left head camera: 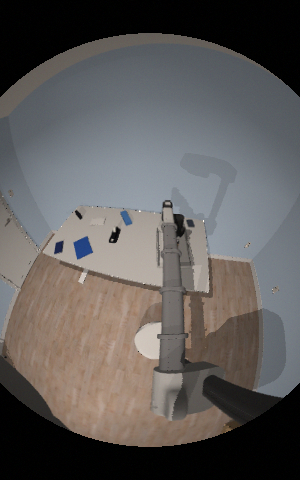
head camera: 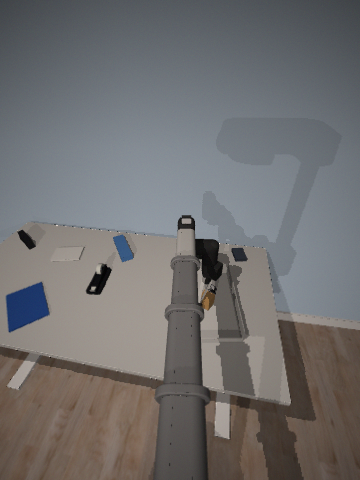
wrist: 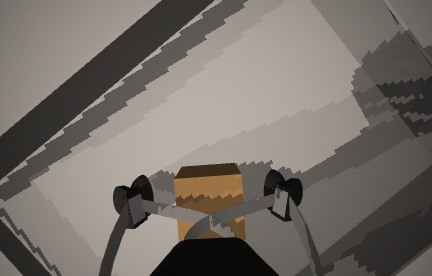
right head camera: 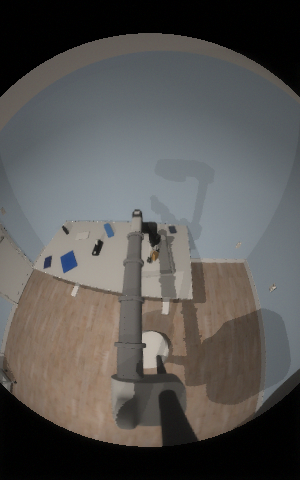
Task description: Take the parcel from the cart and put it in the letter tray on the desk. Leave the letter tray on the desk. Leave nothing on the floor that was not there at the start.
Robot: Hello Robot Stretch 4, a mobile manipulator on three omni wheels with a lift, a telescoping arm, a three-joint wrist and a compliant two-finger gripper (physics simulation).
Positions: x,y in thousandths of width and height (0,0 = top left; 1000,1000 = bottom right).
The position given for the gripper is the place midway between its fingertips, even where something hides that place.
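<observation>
There's a brown parcel (wrist: 476,683) here. You'd also see a white desk (head camera: 346,686), and that's the same white desk (left head camera: 442,536), the desk (wrist: 110,172) and the desk (right head camera: 352,566). Then there's a grey letter tray (head camera: 618,672), which shows again as the tray (wrist: 767,364) and the tray (right head camera: 542,553). And the gripper (wrist: 483,683) is there too.
</observation>
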